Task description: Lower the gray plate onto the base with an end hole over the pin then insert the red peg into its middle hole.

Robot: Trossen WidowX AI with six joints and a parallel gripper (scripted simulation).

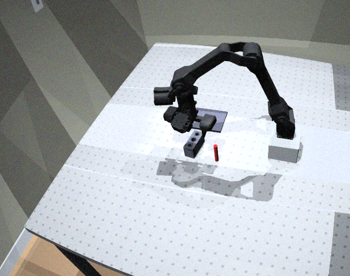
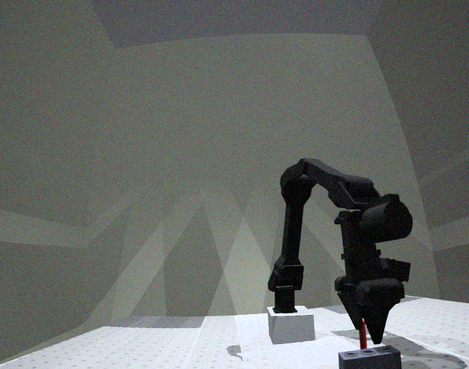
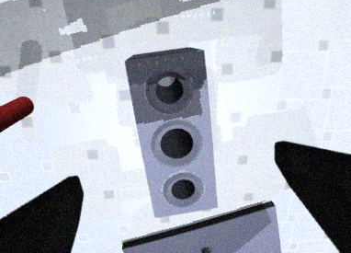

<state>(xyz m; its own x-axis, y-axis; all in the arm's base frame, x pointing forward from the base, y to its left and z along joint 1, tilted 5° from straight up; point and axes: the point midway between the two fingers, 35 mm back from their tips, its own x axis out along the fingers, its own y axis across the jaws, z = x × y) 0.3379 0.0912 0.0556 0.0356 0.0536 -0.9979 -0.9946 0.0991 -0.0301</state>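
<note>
My gripper tip is now 40 mm above the gray plate. Also, from my gripper tip: red peg (100 mm behind, 30 mm to the left, 40 mm below).
</note>
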